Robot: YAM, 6 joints.
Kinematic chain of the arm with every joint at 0, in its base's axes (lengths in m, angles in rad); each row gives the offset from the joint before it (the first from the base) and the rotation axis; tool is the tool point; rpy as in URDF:
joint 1: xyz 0 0 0.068 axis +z
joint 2: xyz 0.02 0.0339 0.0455 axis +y
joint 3: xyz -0.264 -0.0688 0 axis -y
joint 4: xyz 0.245 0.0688 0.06 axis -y
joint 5: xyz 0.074 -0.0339 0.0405 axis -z
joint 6: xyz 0.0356 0 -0.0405 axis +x
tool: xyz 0 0 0 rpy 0 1.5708 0
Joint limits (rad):
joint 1: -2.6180..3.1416
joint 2: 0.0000..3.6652
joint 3: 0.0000..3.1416
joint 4: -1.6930..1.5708
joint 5: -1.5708..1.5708
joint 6: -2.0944..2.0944
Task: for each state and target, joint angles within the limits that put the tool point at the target. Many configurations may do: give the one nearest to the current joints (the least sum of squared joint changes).
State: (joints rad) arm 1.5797 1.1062 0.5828 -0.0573 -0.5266 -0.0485
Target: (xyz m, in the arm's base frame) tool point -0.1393 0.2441 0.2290
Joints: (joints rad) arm 2.0229 1.3210 0.7405 0.0125 -0.5523 -0.0485
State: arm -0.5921 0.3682 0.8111 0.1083 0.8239 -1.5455
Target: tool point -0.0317 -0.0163 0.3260
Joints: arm -0.8176 0.0000 0.6875 -0.5599 1.2970 -1.5455
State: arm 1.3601 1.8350 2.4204 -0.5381 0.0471 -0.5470
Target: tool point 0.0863 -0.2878 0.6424
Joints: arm 1.8515 0.9884 2.9644 -0.1883 0.0902 -0.5470
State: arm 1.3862 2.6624 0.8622 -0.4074 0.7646 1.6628
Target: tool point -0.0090 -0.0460 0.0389
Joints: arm 1.0196 3.0398 0.1492 -0.4180 0.4795 1.6628
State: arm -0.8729 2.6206 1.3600 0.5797 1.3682 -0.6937
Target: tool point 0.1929 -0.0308 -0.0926
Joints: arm 0.0223 2.6742 0.6267 0.4212 1.4026 -0.6937
